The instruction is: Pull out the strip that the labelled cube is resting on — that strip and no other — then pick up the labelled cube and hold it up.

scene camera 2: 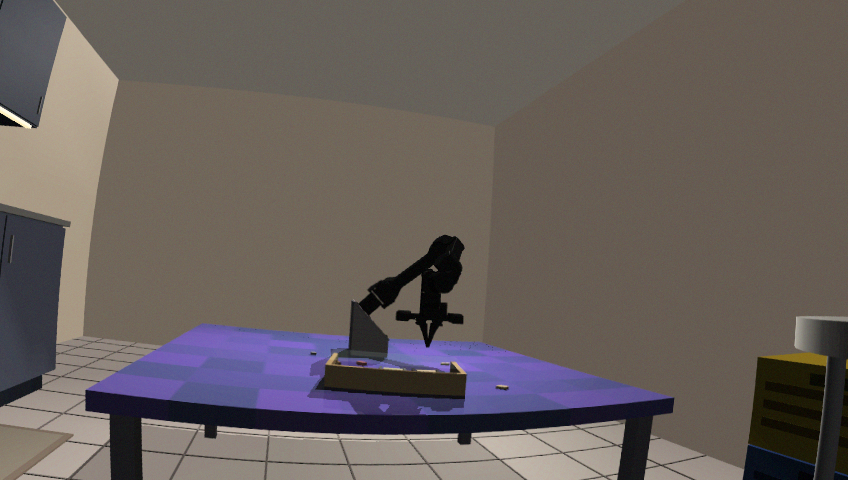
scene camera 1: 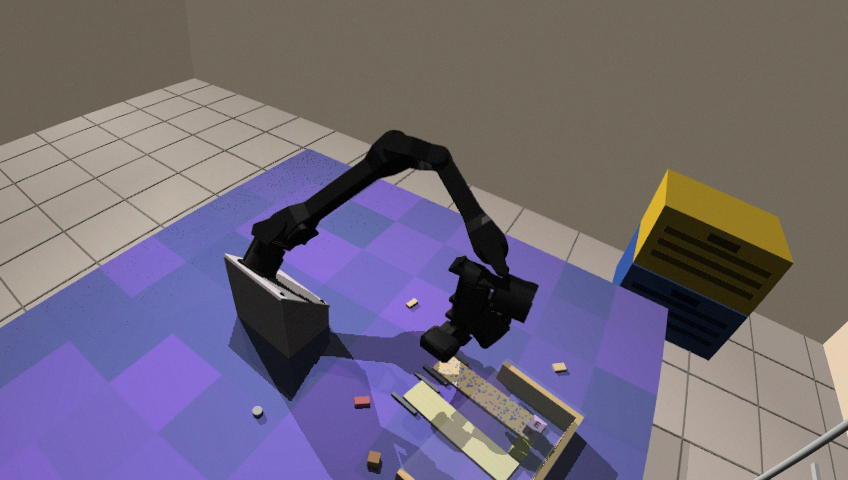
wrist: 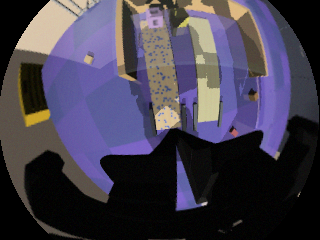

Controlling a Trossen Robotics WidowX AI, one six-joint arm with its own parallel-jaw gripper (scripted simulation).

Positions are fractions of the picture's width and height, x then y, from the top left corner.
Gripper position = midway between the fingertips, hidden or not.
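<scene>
You'd find my gripper (scene camera 1: 0.54, 0.73) shut and holding nothing. The wrist camera's got a view of my gripper (wrist: 0.54, 0.55) as well.
</scene>
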